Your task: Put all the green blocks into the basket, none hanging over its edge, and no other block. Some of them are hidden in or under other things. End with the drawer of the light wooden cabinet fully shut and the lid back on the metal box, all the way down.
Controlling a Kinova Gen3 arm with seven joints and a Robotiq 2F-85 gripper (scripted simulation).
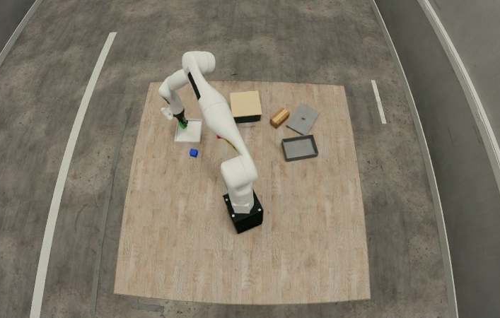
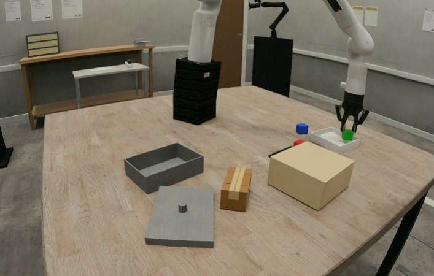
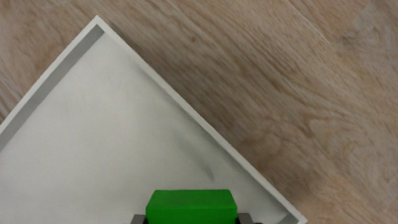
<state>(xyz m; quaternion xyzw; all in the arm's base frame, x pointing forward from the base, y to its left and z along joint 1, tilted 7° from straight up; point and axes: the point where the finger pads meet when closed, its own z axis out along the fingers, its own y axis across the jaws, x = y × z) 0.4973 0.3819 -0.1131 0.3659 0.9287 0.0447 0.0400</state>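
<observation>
My hand is 3 cm past the white basket, 3 cm to the left of it and 5 cm above it. Round my hand: light wooden cabinet (12 cm ahead, 35 cm to the right, 2 cm below); then red block (4 cm behind, 22 cm to the right, 4 cm below); then drawer (11 cm ahead, 35 cm to the right, 3 cm below).
</observation>
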